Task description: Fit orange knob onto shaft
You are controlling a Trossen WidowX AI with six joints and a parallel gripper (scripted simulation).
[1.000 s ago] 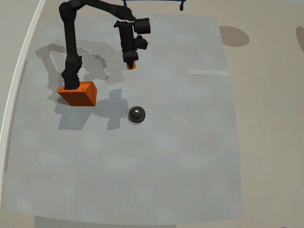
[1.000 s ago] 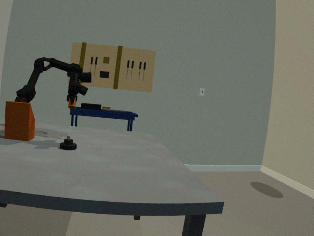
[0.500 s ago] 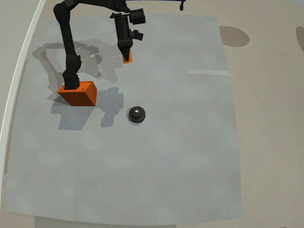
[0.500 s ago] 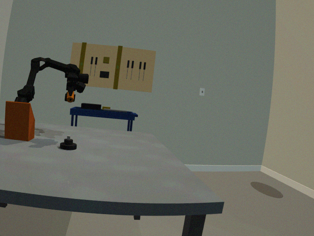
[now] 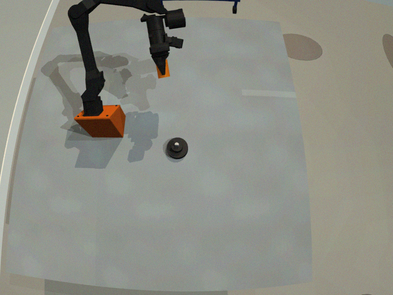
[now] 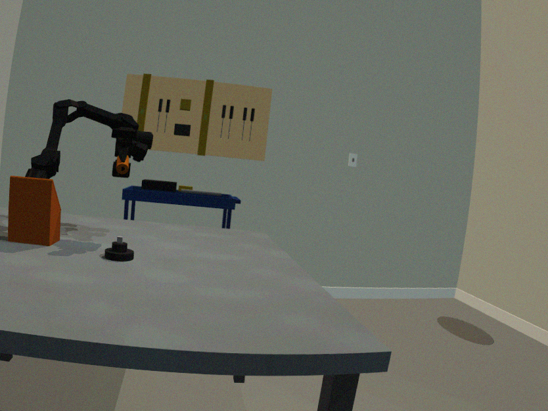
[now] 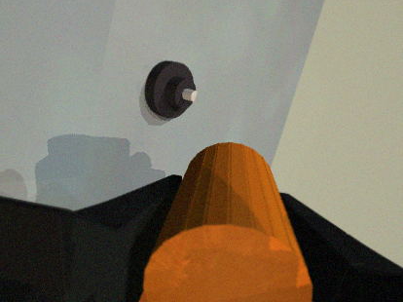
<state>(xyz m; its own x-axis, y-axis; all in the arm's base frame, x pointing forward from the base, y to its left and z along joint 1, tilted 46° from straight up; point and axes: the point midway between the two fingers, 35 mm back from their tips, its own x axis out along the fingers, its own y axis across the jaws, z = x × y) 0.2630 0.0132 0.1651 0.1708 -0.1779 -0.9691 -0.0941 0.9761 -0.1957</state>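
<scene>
Now: the orange knob 10 mm behind my gripper tip, 30 mm to the left of it and 20 mm above it. Round my gripper tip: round pedestal (40 mm ahead, 190 mm to the right, 220 mm below).
</scene>
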